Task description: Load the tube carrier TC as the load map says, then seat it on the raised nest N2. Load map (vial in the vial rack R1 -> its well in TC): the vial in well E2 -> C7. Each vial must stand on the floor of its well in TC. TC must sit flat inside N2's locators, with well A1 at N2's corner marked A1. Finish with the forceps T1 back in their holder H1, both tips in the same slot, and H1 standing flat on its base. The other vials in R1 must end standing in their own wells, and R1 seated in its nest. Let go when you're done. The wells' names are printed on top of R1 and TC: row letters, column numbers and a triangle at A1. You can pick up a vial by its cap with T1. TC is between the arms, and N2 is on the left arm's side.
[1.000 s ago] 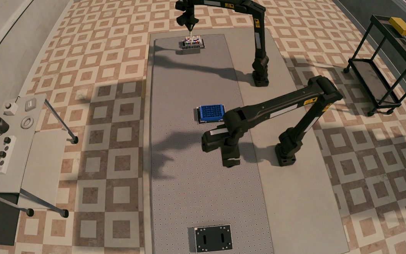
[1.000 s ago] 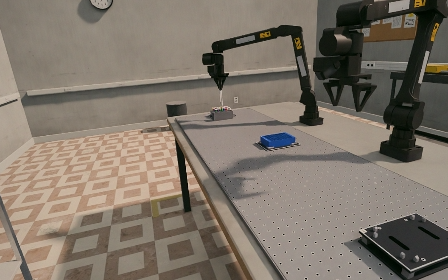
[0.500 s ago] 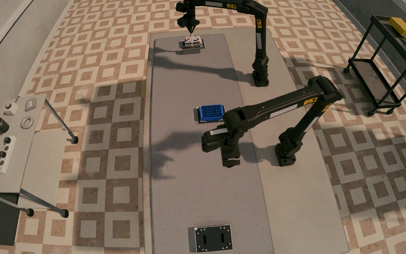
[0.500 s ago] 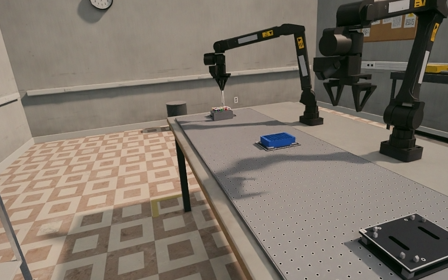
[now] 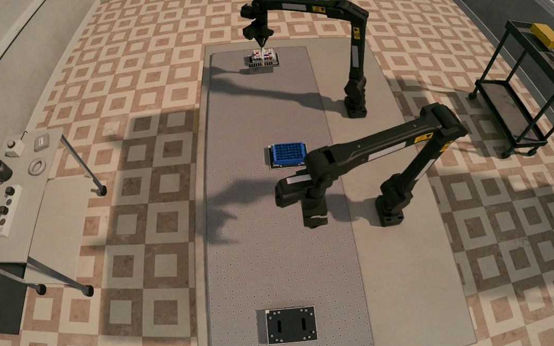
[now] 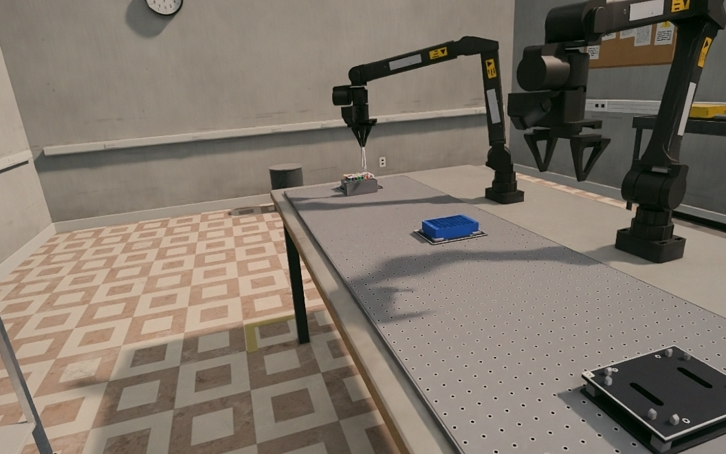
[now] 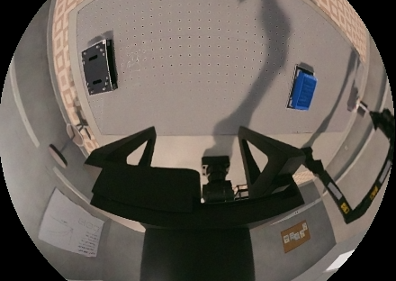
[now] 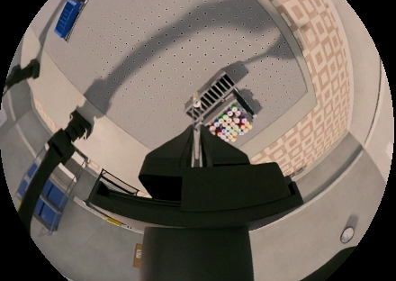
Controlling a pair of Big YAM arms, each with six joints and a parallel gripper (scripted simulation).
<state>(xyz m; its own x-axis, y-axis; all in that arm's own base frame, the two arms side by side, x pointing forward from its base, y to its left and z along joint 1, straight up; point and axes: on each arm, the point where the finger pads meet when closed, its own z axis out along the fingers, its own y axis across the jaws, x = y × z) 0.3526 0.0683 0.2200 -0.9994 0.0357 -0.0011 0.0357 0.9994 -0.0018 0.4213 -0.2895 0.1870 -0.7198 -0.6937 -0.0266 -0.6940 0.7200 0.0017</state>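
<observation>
Right now my right hand is 30 mm above the forceps T1. From my right hand the other things lie so: nest N2: 20 mm ahead, 1240 mm to the left, 170 mm below.
</observation>
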